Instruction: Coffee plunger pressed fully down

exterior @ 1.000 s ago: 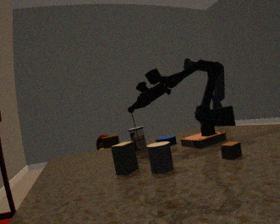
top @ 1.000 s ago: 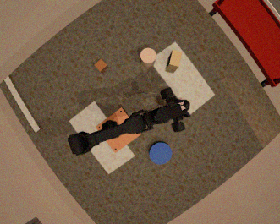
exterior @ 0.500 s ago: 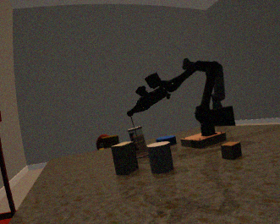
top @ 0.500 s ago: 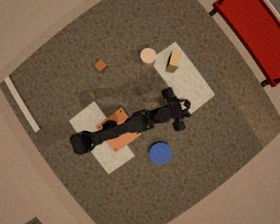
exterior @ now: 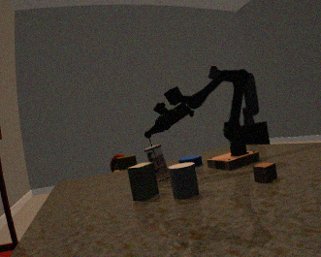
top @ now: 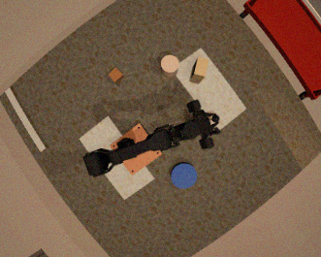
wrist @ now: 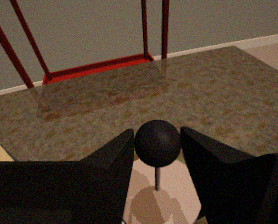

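Now: the coffee press 100 mm below my gripper tip, 20 mm behind it and 10 mm to the right of it. Round my gripper tip: small brown cube 400 mm to the left, 260 mm behind, 180 mm below.
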